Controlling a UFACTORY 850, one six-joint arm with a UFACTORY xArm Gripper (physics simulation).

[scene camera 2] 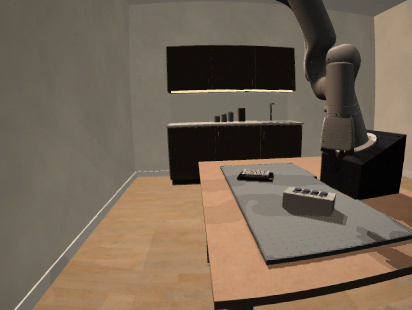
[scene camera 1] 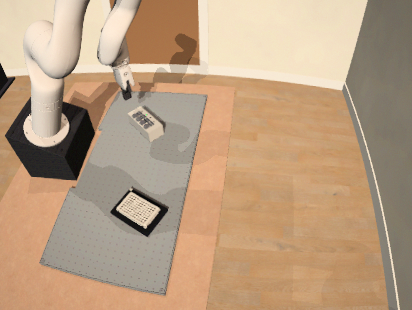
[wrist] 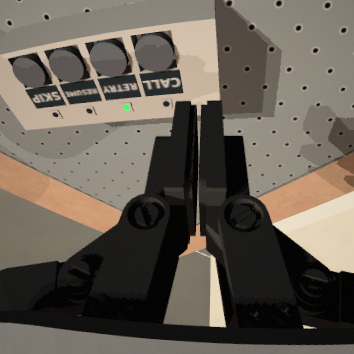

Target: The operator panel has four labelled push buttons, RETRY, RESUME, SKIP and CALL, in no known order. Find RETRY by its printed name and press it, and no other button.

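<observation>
The operator panel (scene camera 1: 155, 131) (scene camera 2: 308, 204) (wrist: 197, 35) is a beige box on the grey perforated board. In the wrist view its labels read upside down, from left to right: the SKIP button (wrist: 29, 71), the RESUME button (wrist: 66, 65), the RETRY button (wrist: 107, 58) and the CALL button (wrist: 154, 51). A small lamp (wrist: 127, 107) by the RETRY label is lit green; the other lamps are dark. My gripper (scene camera 1: 127, 96) (scene camera 2: 338, 167) (wrist: 199, 130) is shut and empty, off to the CALL side of the panel, apart from the buttons.
The grey perforated board (scene camera 1: 100, 250) (scene camera 2: 280, 250) lies on the tan table (scene camera 1: 200, 240) (scene camera 2: 225, 270). A black tray (scene camera 1: 148, 232) with a white gridded plate (scene camera 1: 137, 208) (scene camera 2: 256, 173) stands on the board. The robot's black base block (scene camera 1: 55, 160) (scene camera 2: 360, 175) stands beside the board.
</observation>
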